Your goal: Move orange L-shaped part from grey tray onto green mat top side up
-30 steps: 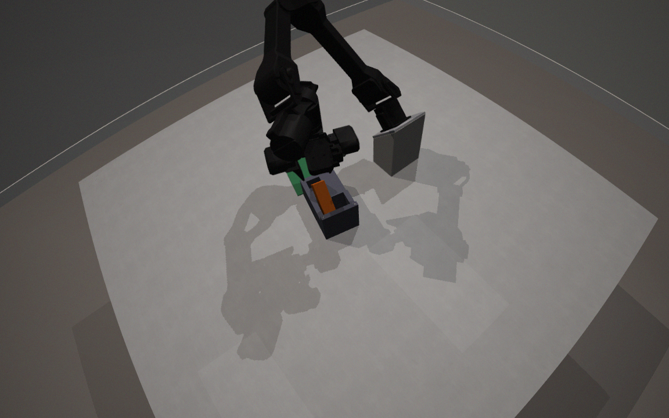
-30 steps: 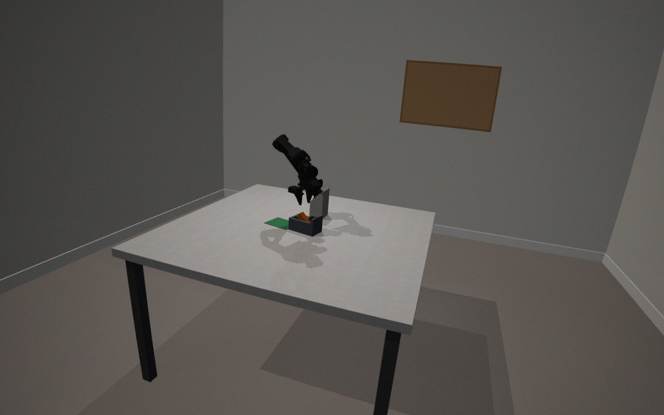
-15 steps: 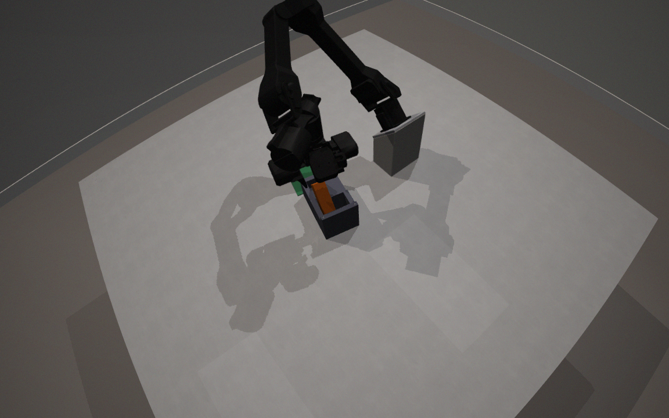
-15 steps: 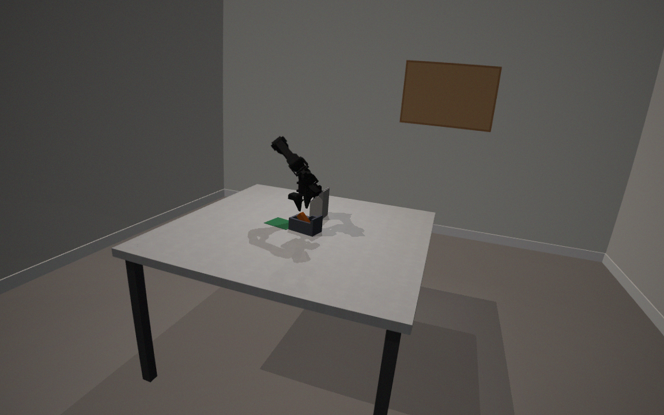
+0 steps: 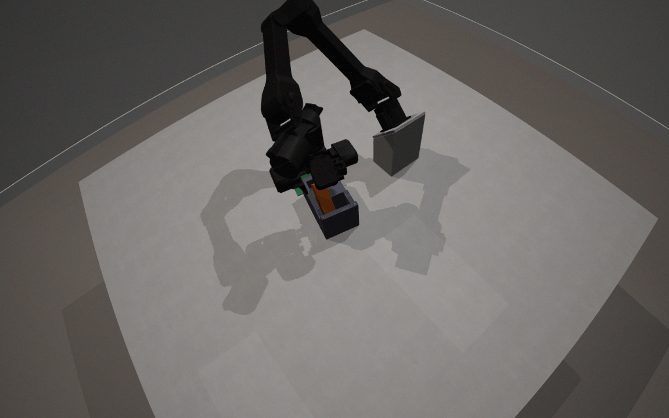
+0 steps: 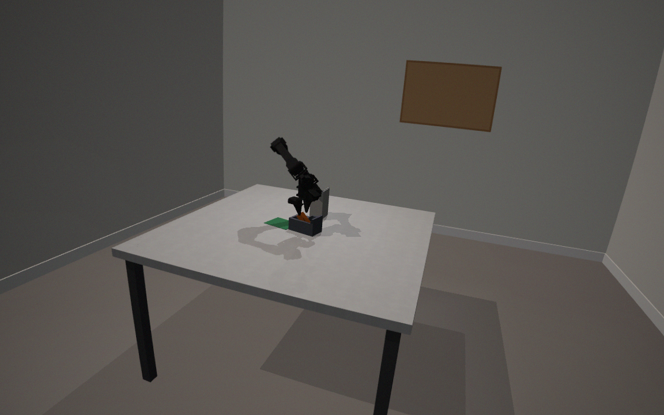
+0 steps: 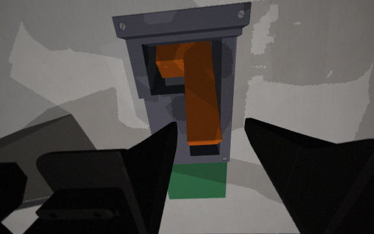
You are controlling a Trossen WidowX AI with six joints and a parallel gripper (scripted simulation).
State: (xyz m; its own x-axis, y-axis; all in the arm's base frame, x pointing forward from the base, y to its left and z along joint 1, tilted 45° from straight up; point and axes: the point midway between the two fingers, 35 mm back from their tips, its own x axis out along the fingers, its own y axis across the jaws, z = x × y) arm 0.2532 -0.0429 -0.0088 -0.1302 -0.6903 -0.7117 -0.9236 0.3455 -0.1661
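Right now the orange L-shaped part is 10 mm behind my gripper tip, 40 mm to the left of it and 50 mm below it. Round my gripper tip: green mat (70 mm behind, 130 mm to the right, 110 mm below).
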